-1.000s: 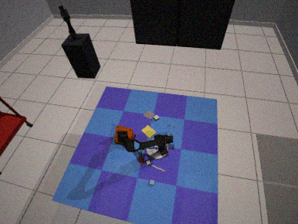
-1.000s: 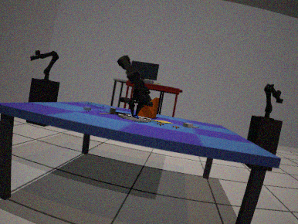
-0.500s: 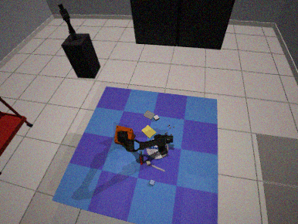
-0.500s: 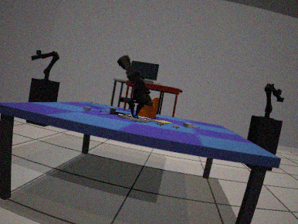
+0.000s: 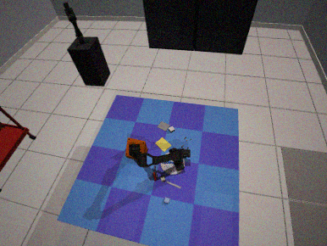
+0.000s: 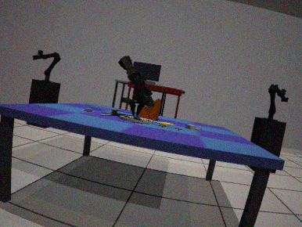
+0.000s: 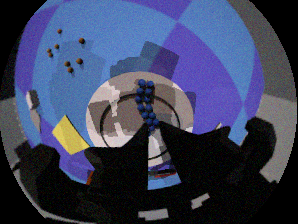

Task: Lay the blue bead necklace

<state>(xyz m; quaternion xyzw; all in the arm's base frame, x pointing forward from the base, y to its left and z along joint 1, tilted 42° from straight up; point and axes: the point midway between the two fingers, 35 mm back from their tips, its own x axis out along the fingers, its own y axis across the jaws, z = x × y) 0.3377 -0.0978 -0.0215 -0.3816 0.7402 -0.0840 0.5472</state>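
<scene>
My gripper tip is now 30 mm past the round white bead board, 10 mm to the right of it and 10 mm above it. Round my gripper tip: red-handled tool: 160 mm behind, 110 mm to the right, 20 mm below; yellow card: 170 mm to the left, 140 mm behind, 20 mm below; thin pale stick: 170 mm to the right, 20 mm below.
</scene>
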